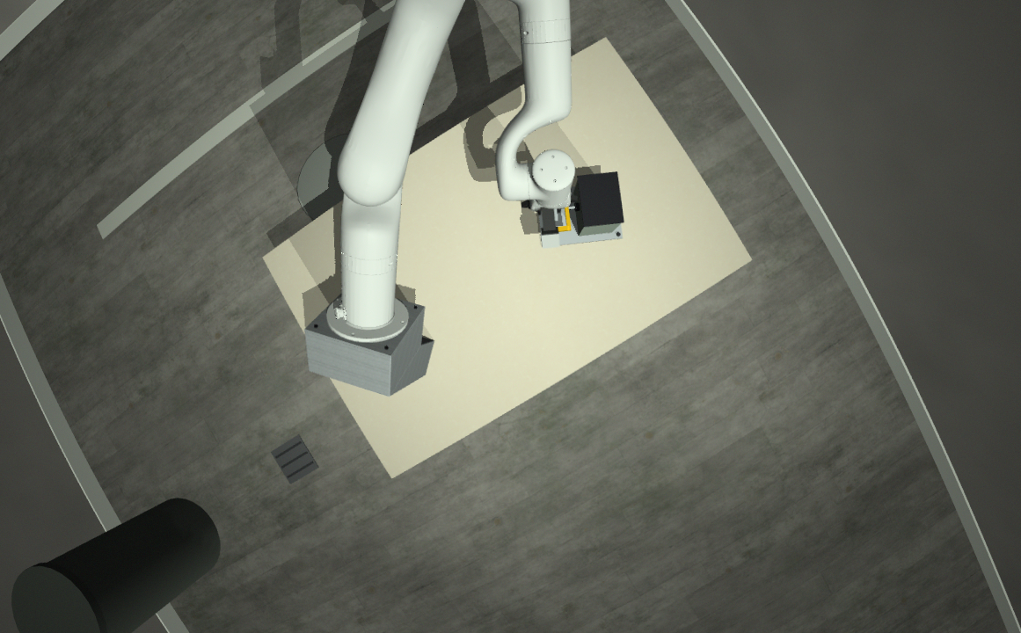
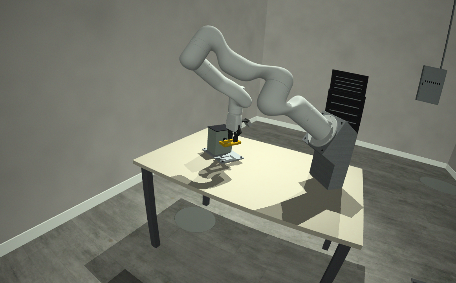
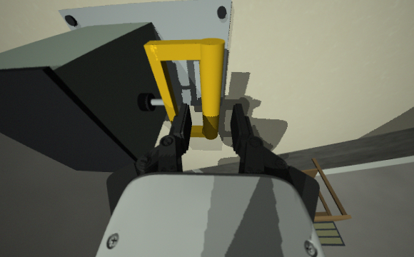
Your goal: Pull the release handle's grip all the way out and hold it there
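Right now the grey baseplate is 14 cm below my hand, 9 cm ahead of it and 2 cm to the right of it.
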